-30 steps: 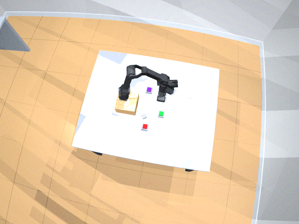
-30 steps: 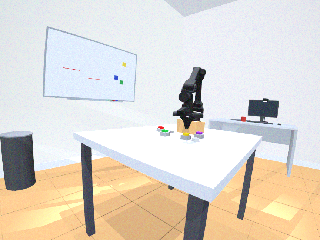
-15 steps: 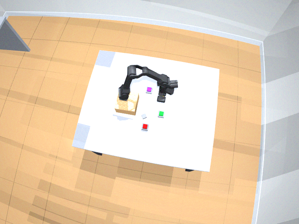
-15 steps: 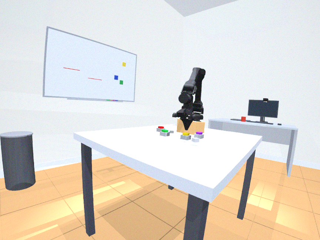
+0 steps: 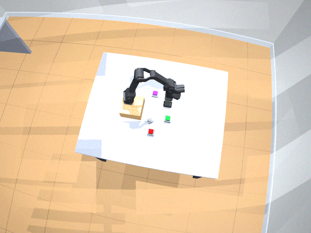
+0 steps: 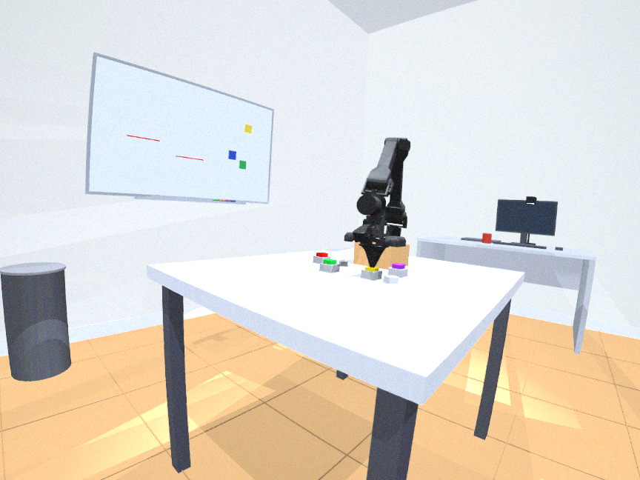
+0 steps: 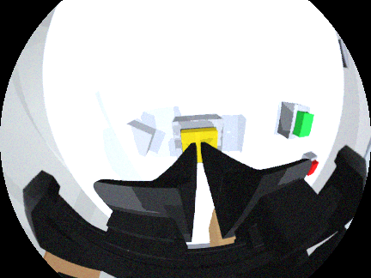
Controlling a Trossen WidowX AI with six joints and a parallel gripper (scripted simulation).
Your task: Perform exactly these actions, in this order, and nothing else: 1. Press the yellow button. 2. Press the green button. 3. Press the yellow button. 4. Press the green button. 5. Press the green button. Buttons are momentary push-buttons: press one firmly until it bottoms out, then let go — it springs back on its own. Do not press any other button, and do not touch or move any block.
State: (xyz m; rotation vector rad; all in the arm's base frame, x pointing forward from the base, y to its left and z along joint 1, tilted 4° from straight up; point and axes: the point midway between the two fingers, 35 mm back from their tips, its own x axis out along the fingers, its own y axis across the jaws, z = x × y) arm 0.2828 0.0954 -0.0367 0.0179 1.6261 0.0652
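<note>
Now: the yellow button 1 cm below my gripper tip. From my gripper tip the other things lie so: small white block (7 cm to the left, 2 cm below); green button (2 cm ahead, 15 cm to the right); purple button (11 cm behind, 3 cm to the left).
</note>
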